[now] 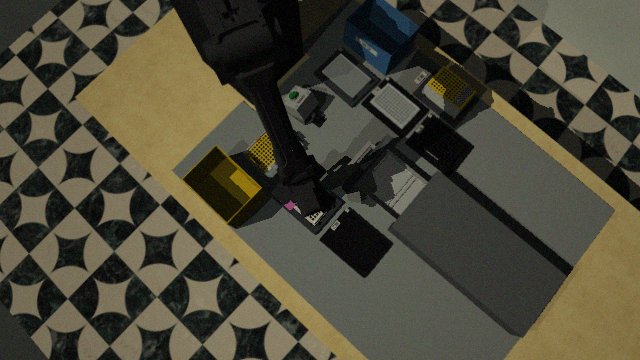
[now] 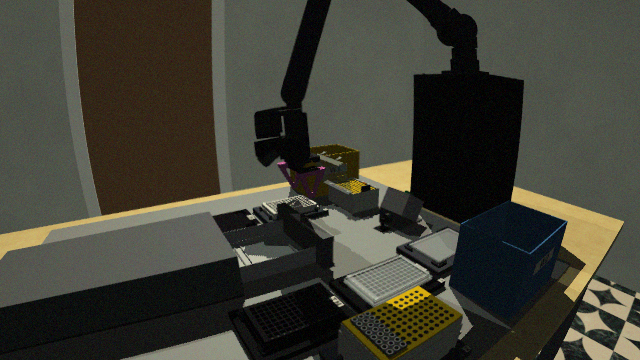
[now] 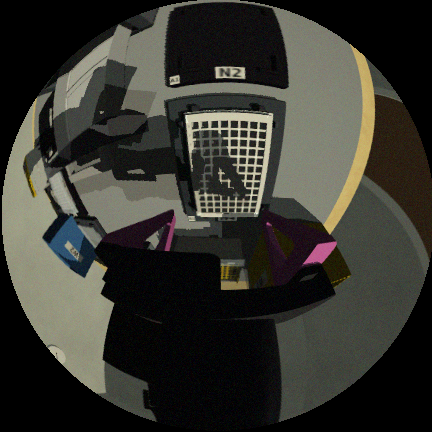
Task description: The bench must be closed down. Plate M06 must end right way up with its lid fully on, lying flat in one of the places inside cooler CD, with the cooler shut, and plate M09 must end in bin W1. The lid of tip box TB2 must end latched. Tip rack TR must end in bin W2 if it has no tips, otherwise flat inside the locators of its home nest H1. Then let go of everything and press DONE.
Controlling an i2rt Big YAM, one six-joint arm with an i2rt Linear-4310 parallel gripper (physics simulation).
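Frame: origin at the arm's base, x ahead, y left, z up, level; millimetres.
Seen in the pictures: gripper, fingertip midpoint: [image 2: 303, 193] [image 3: 218, 214]; arm's base, origin of the base link: [image 2: 465, 76].
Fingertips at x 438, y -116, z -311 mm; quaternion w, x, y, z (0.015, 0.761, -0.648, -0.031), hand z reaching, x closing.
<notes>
Pixels of each thing's middle, then the offset from my fingertips to it. "spot": a spot on its surface instead.
- white gridded plate, body centre: [image 3: 228, 170] [image 2: 289, 206] [image 1: 307, 199] 37 mm ahead, 4 mm right, 32 mm down
- pale plate, body centre: [image 2: 389, 278] [image 1: 395, 105] [image 3: 60, 191] 27 mm back, 379 mm left, 32 mm down
- black plate, body centre: [image 2: 292, 314] [image 1: 440, 143] 147 mm ahead, 404 mm left, 32 mm down
- Cooler CD, surface spot: [image 2: 120, 245] spot: 416 mm ahead, 233 mm left, 32 mm up
- tip box, body centre: [image 3: 205, 279] [image 2: 348, 178] [image 1: 271, 149] 128 mm back, 0 mm left, 21 mm up
- yellow rack, body centre: [image 2: 401, 335] [image 1: 449, 91] 45 mm ahead, 525 mm left, 7 mm down
- Yellow bin W1, body centre: [image 3: 288, 273] [image 1: 226, 188] [image 2: 324, 169] 122 mm back, 164 mm right, 8 mm up
- Blue bin W2, body centre: [image 2: 510, 253] [image 1: 379, 34] [image 3: 68, 245] 221 mm back, 477 mm left, 8 mm up
- Nest N2, body centre: [image 2: 223, 224] [image 1: 355, 242] 214 mm ahead, 27 mm left, 43 mm down
- green button, surface spot: [image 1: 294, 95] spot: 218 mm back, 149 mm left, 21 mm up
My gripper [image 2: 303, 191] [image 3: 218, 214] is open and empty, over the near end of a white gridded plate [image 1: 316, 218] [image 2: 285, 204] [image 3: 230, 132], which lies unlidded on a nest. A pale plate [image 1: 395, 104] [image 2: 387, 280] and a black plate [image 1: 440, 142] [image 2: 277, 312] lie on nests. Plate codes are unreadable. Cooler CD [image 1: 480, 250] [image 2: 120, 245] has its drawer [image 2: 282, 262] pulled out. A tip box [image 1: 261, 151] [image 2: 352, 197], apparently TB2, has its lid [image 2: 330, 163] raised. A yellow rack [image 1: 452, 87] [image 2: 400, 322] holds grey tips.
Yellow bin W1 [image 1: 222, 187] [image 2: 345, 155] [image 3: 341, 267] stands behind the tip box. Blue bin W2 [image 1: 377, 37] [image 2: 505, 260] [image 3: 67, 242] stands beside a nest with a clear, flat piece [image 1: 347, 75]. Nest N2 [image 1: 356, 243] [image 3: 225, 45] adjoins the white plate's nest. The green button [image 1: 294, 95] sits on a box.
</notes>
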